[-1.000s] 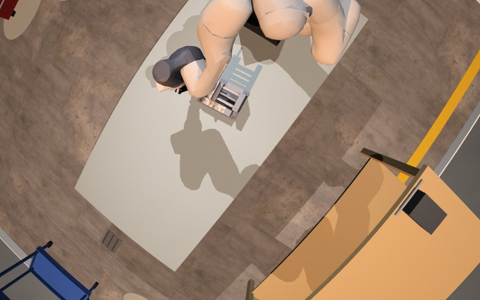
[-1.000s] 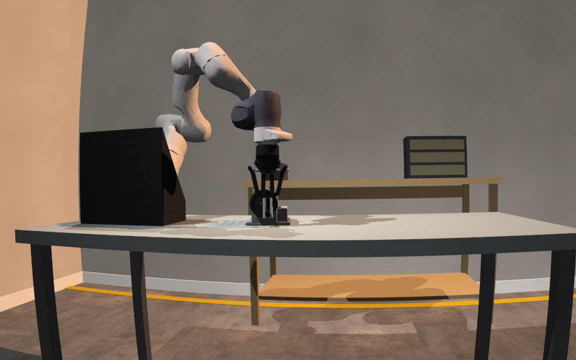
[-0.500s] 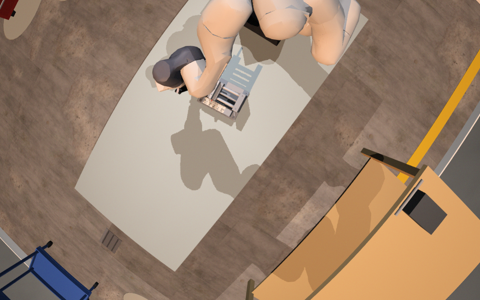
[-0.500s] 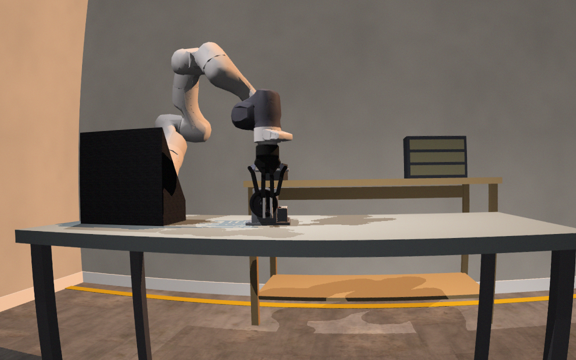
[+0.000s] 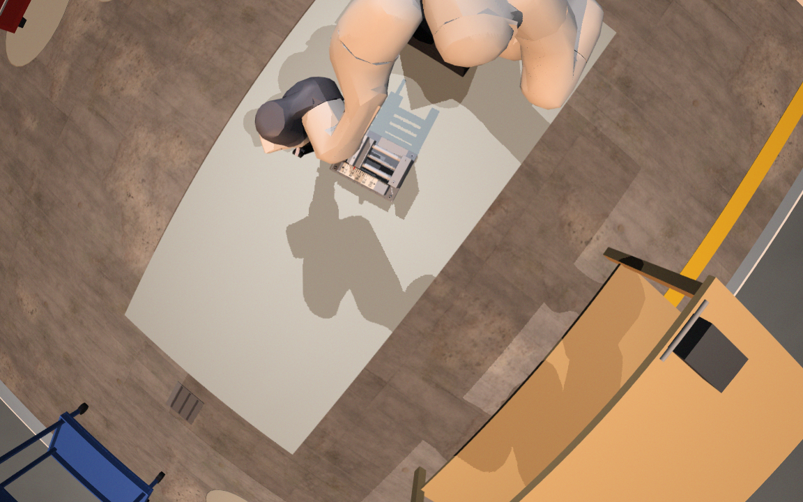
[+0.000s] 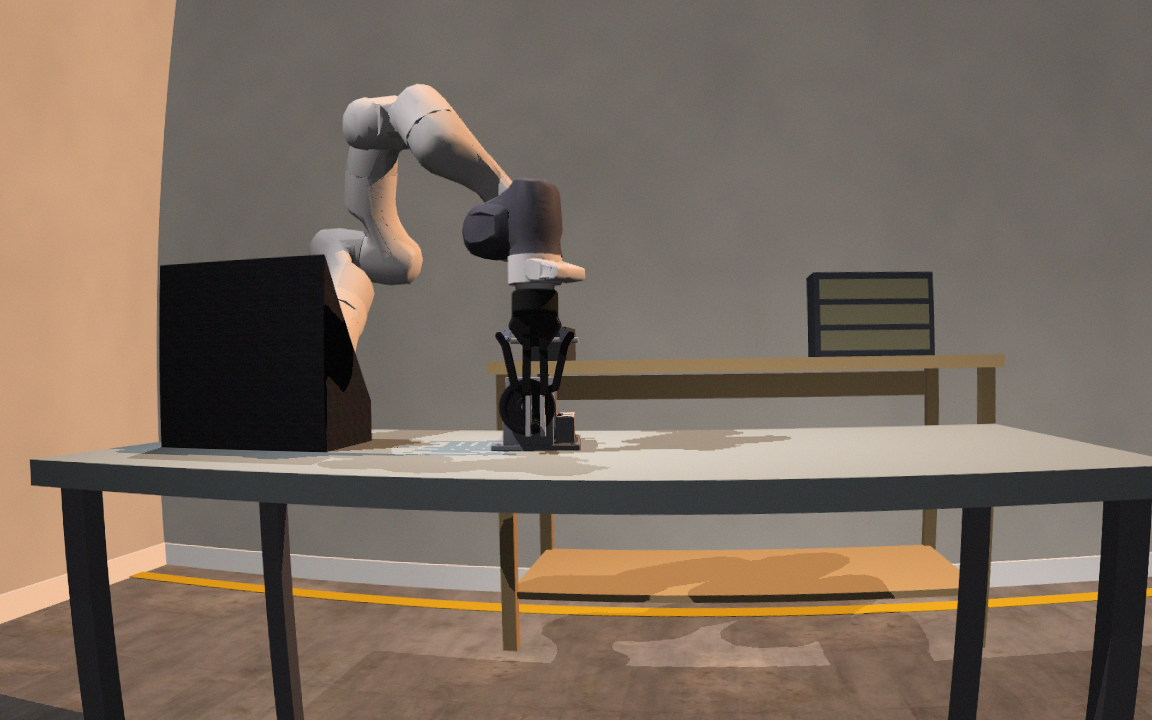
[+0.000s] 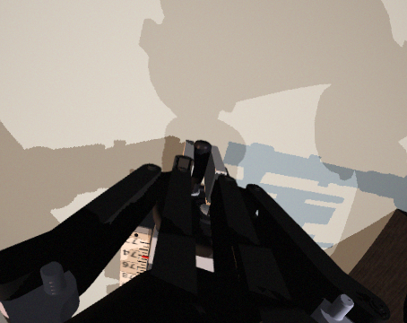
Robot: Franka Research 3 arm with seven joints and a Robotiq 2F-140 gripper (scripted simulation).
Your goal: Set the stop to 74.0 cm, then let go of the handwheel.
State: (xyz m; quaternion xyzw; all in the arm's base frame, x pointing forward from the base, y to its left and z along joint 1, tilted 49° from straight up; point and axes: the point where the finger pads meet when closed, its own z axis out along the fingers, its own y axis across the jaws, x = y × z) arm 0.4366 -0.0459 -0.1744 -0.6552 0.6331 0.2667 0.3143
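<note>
My gripper is now 20 mm to the right of the black handwheel, 10 mm past it and 10 mm above it.
</note>
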